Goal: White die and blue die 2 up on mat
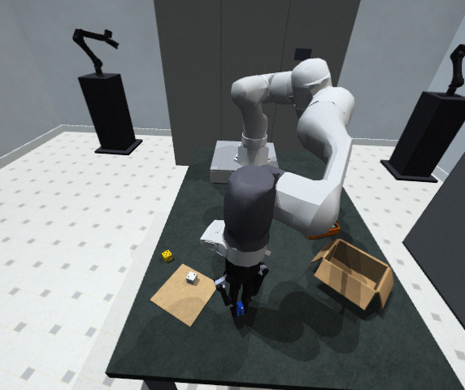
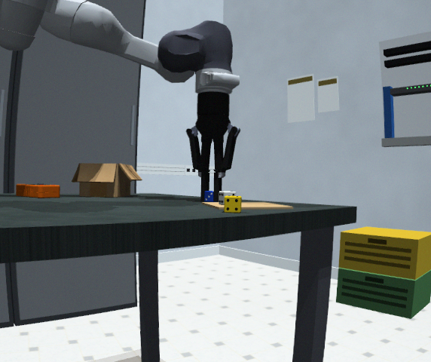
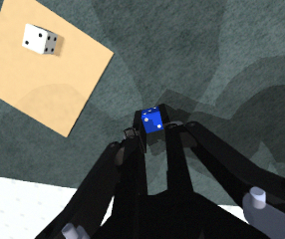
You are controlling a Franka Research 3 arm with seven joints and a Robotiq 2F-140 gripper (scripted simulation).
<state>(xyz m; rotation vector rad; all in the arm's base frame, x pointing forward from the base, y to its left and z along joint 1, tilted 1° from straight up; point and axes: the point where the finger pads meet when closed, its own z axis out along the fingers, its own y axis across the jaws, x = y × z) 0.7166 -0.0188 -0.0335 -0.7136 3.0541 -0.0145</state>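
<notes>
The blue die lies 2 cm below my hand. The rest, counted from my hand: tan mat: 15 cm to the right, 4 cm behind, 3 cm below; then yellow die: 24 cm to the right, 15 cm behind, 2 cm below; then white die: 14 cm to the right, 8 cm behind, 2 cm below.
</notes>
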